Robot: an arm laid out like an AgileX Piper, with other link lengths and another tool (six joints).
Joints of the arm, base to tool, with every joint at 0 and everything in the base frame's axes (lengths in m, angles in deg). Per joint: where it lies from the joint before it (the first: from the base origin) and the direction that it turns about. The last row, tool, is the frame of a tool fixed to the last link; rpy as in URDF.
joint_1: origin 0 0 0.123 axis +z
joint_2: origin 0 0 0 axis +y
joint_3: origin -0.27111 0 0.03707 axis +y
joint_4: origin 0.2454 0 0.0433 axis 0.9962 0 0.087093
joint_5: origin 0 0 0 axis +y
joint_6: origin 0.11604 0 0.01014 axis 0.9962 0 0.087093
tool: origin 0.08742 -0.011 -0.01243 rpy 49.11 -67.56 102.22
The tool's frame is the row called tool.
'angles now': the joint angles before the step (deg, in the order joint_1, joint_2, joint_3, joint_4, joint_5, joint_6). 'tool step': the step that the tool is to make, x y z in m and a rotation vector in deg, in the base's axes. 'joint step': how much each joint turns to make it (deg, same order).
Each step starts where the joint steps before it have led.
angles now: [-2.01, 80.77, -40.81, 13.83, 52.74, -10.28]
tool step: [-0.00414, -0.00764, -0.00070, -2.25, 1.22, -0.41]
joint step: [0.06, 0.00, 0.00, -3.04, 0.76, 2.38]
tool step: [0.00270, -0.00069, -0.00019, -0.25, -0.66, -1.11]
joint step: [0.00, 0.00, 0.00, -0.23, -0.84, 1.12]
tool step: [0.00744, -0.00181, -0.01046, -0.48, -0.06, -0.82]
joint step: [0.00, 2.78, 0.00, -0.23, -2.98, 0.53]
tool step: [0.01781, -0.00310, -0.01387, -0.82, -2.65, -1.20]
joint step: [0.00, 3.51, 0.00, -0.05, -6.33, 0.36]
